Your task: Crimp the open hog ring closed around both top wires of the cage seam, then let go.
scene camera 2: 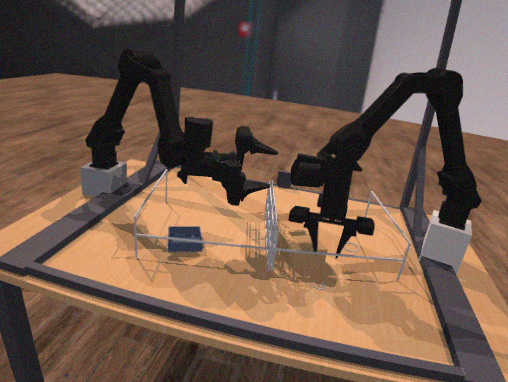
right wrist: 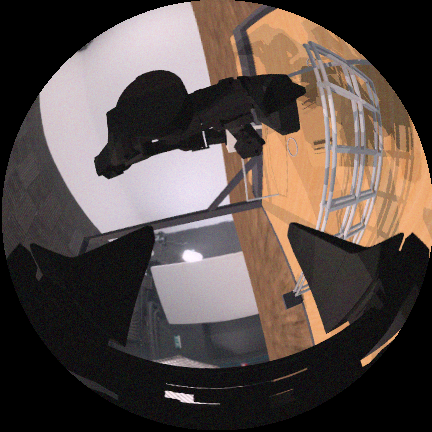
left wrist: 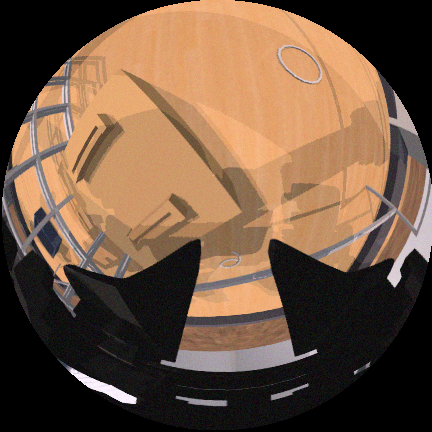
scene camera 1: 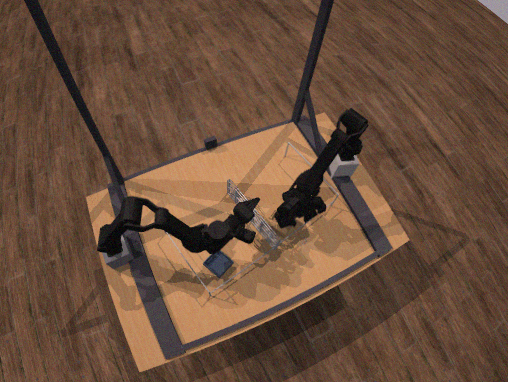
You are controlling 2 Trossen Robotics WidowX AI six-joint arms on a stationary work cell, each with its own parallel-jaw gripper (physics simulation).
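Frame: origin at the left arm's base, x right, y back, z down, level; centimetres.
Seen in the pictures: left gripper, fingertip midpoint: (scene camera 2: pixel 325 256) (right wrist: pixel 294 87) (left wrist: pixel 235 245) (scene camera 1: pixel 299 223); right gripper, fingertip midpoint: (scene camera 2: pixel 273 169) (right wrist: pixel 222 231) (scene camera 1: pixel 255 203); left arm's base, origin of the base link: (scene camera 2: pixel 451 222) (right wrist: pixel 223 133) (scene camera 1: pixel 345 154); right arm's base, origin of the base link: (scene camera 2: pixel 104 164) (scene camera 1: pixel 113 246).
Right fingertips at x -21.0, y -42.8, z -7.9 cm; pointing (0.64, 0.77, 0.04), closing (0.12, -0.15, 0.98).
Offsets run from my right fingertips to a thing's top centre.
The wire cage seam (scene camera 1: pixel 270 235) (scene camera 2: pixel 271 225) stands upright mid-table; its mesh also shows in the right wrist view (right wrist: pixel 348 150). A small ring {dz +19.1, dx -9.7, dy +19.3 cm} (scene camera 2: pixel 319 287) (left wrist: pixel 239 259) lies near the front rail and looks open in the left wrist view. A larger ring {dz +19.2, dx +11.6, dy +20.3 cm} (scene camera 2: pixel 352 251) (left wrist: pixel 279 55) (right wrist: pixel 297 148) lies flat on the table. My left gripper (scene camera 2: pixel 326 252) (left wrist: pixel 235 245) is partly open and empty, pointing down right of the seam. My right gripper (scene camera 2: pixel 273 169) (right wrist: pixel 222 231) is wide open and empty, its fingertips by the seam's top. Whether a ring sits on the top wires is too small to tell.
A blue tray {dz +16.9, dx -14.2, dy -14.7 cm} (scene camera 1: pixel 218 263) (scene camera 2: pixel 185 245) stands left of the seam. A thin wire rail {dz +13.4, dx -18.8, dy -6.0 cm} (scene camera 2: pixel 225 243) runs across the front on both sides. A tan block {dz +14.1, dx -0.7, dy +10.3 cm} (left wrist: pixel 165 170) with slotted pieces lies beside the seam. A small dark box {dz +13.7, dx +38.2, dy -12.2 cm} (scene camera 1: pixel 210 143) stands at the back edge.
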